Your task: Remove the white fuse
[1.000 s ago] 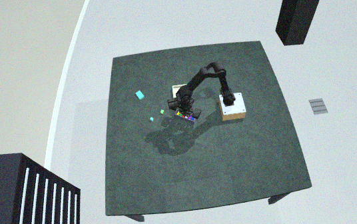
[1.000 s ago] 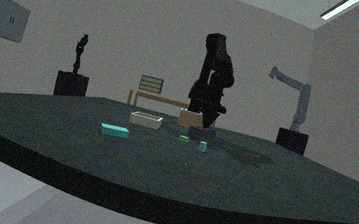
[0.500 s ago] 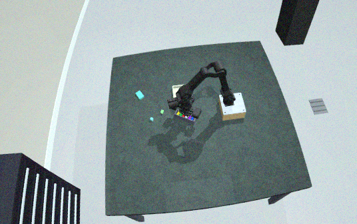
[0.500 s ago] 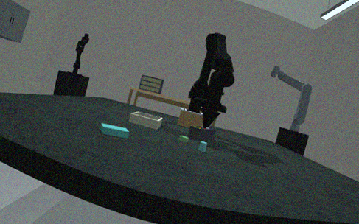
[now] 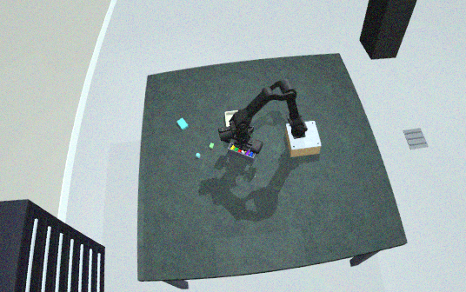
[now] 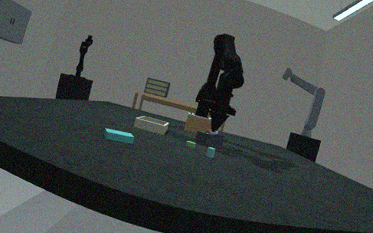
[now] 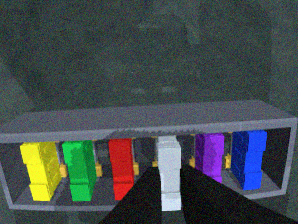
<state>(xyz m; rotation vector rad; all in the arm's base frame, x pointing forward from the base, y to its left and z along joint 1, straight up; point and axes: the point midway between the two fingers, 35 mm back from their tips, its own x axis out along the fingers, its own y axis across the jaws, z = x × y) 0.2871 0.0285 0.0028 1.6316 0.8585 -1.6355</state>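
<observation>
My gripper tip is 22 cm to the left of the cream tray and 4 cm above it. From my gripper tip the other things lie so: small cyan cube (23 cm ahead, 3 cm to the right, 3 cm below); small green cube (16 cm ahead, 8 cm to the right, 4 cm below).
</observation>
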